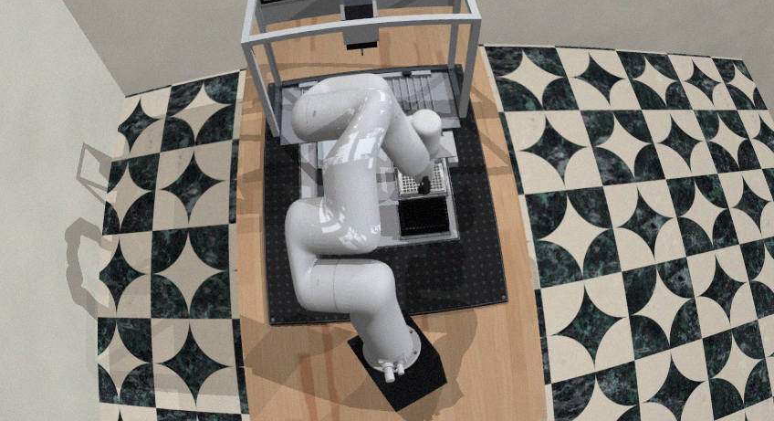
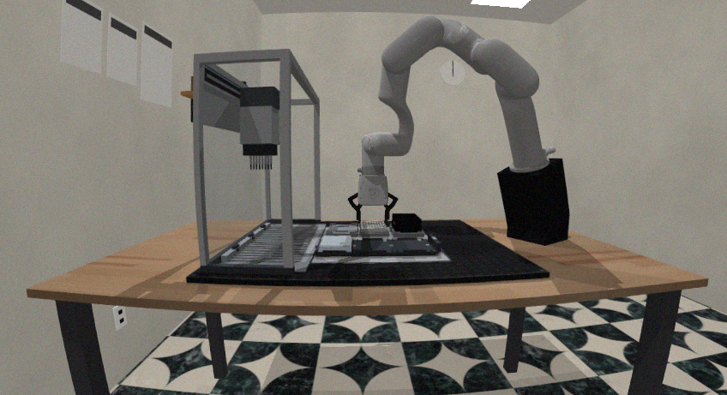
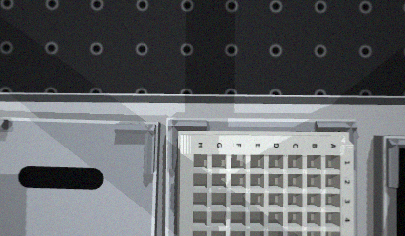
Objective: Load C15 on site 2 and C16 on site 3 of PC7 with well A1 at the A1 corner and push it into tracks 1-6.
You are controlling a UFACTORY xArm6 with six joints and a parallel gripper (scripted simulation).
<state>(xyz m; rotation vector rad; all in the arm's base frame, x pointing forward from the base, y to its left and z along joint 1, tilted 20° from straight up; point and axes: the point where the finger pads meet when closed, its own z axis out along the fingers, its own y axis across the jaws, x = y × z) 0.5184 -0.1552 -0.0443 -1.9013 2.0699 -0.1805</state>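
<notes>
My hand is 20 mm above the 96-well plate C15. The rest, counted from my hand: grey apron (130 mm to the left, 40 mm below); then nest S2 (40 mm below); then nest S3 (100 mm ahead, 40 mm below, 10 mm to the right).
</notes>
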